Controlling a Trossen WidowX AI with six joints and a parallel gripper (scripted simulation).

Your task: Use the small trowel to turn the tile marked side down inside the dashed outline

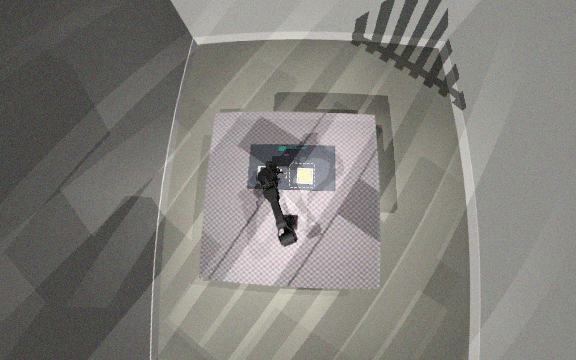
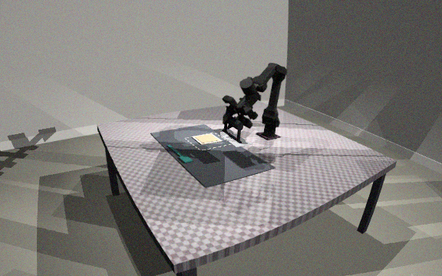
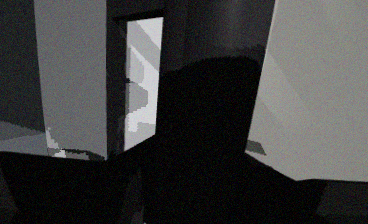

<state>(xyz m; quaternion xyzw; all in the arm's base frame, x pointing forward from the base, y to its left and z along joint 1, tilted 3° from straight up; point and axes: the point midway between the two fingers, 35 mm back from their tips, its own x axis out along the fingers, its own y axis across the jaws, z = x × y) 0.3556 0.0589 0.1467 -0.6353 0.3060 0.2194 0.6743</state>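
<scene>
Now: the tile 6 cm behind my gripper tip, 21 cm to the right of it and 14 cm below it. Round my gripper tip: dark mat (2 cm ahead, 12 cm to the right, 16 cm below); then slim teal tool (16 cm ahead, 11 cm to the right, 14 cm below).
</scene>
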